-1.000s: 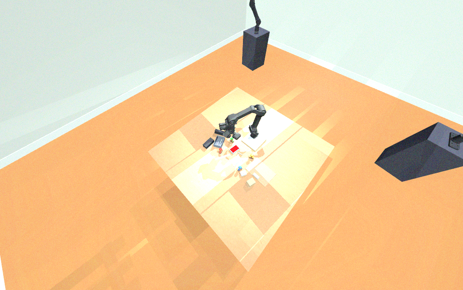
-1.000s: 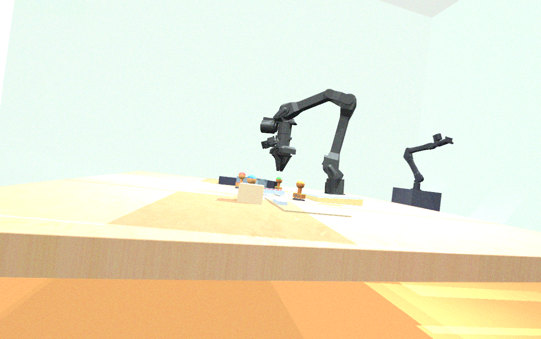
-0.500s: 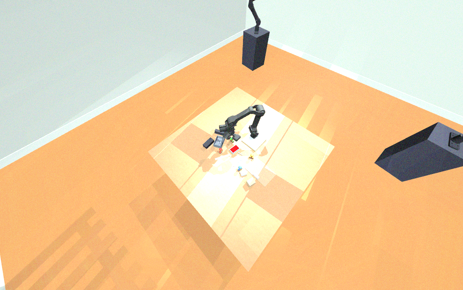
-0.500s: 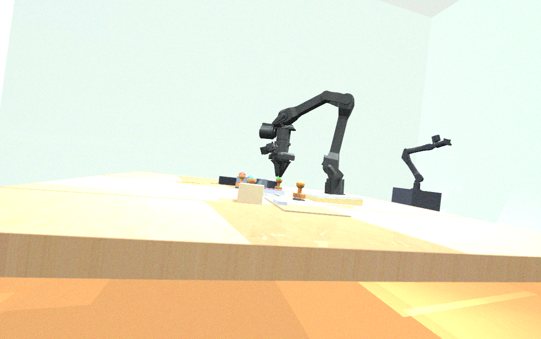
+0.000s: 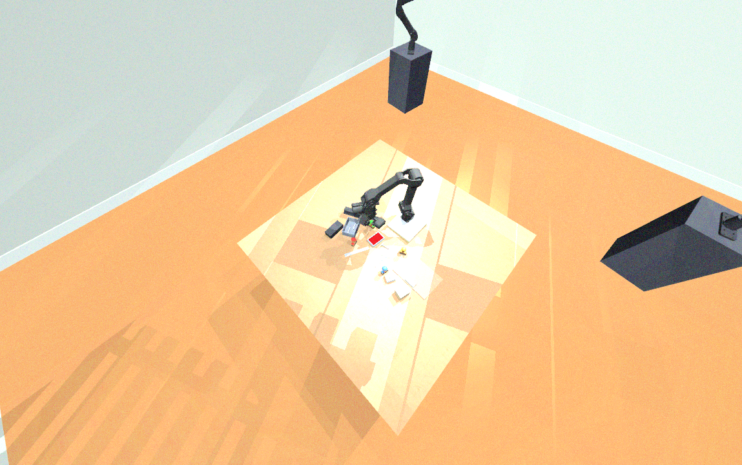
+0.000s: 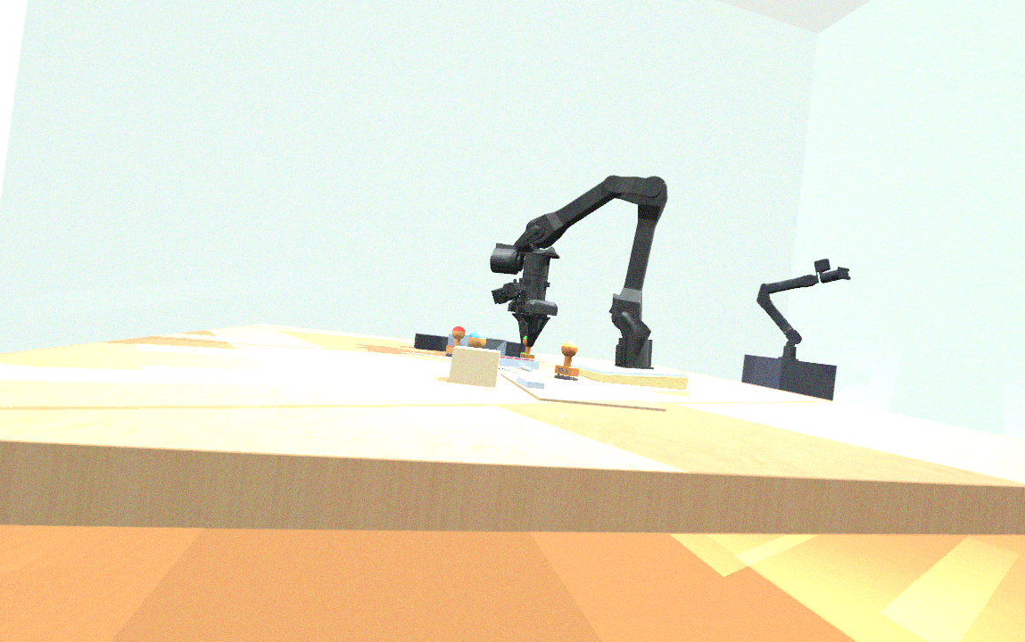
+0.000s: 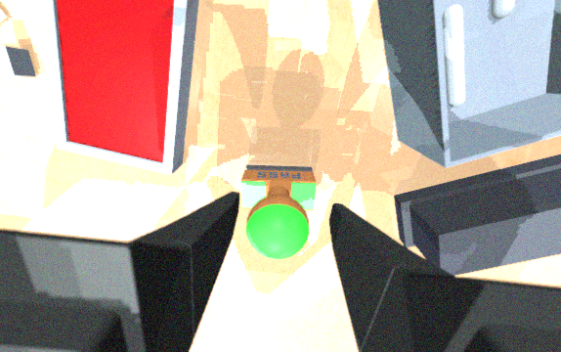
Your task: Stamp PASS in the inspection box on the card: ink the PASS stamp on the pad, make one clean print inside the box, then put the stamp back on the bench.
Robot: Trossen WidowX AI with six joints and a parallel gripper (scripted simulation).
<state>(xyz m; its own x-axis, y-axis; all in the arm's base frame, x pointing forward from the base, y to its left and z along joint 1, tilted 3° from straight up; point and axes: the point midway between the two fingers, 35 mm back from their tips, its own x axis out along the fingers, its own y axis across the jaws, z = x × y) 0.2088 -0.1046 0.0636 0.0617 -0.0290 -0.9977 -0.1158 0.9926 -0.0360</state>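
The red ink pad lies 9 cm to the left of my gripper tip, 4 cm below it and 4 cm ahead of it. Also, from my gripper tip: grey tray (10 cm ahead, 6 cm to the right, 3 cm below); red-knobbed fail stamp (15 cm ahead, 3 cm to the left, 2 cm below); white card (19 cm to the left, 10 cm ahead, 4 cm below).
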